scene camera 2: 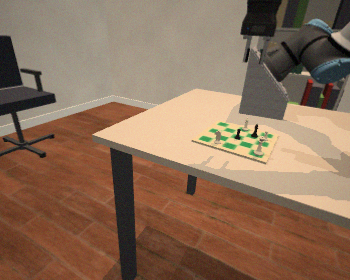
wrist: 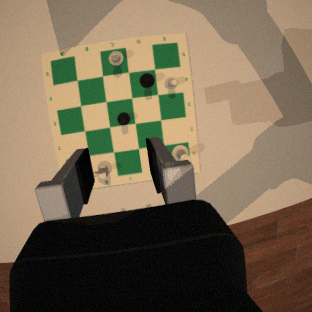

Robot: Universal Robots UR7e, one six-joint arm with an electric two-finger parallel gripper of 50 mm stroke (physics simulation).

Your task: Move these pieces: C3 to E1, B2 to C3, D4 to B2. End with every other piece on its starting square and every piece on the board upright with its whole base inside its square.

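Frame: origin at the arm's base, x right, y ahead, z up, level; millimetres.
Where they show: gripper, between the fingertips: [scene camera 2: 253, 63] [wrist: 119, 159]; arm's base, origin of its link: [scene camera 2: 269, 68].
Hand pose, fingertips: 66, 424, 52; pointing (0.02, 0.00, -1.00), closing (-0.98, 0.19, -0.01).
Each offset is from my fingertips to the top centre of the thing, as dx, dy, dz.
The board @[+2, -12, -226] [scene camera 2: 227, 151] [wrist: 49, 86] lies on the table. A small black pawn @[+1, -2, -194] [scene camera 2: 238, 134] [wrist: 123, 118] stands on C3. A taller black piece @[-49, -44, -182] [scene camera 2: 255, 131] [wrist: 146, 80] stands on D4. A white piece @[-62, +75, -173] [scene camera 2: 259, 148] [wrist: 180, 152] stands on E1, partly near the right finger in the wrist view. B2 shows bare green. My gripper [scene camera 2: 254, 61] [wrist: 119, 159] is open and empty, high above the board.
A white piece @[-17, -90, -182] [scene camera 2: 246, 125] [wrist: 115, 58] stands on C5, a white pawn @[-81, -30, -194] [scene camera 2: 266, 135] [wrist: 172, 82] on E4, and a white knight @[+56, +58, -186] [scene camera 2: 218, 137] [wrist: 103, 171] on B1. A grey pedestal [scene camera 2: 262, 95] stands behind the board.
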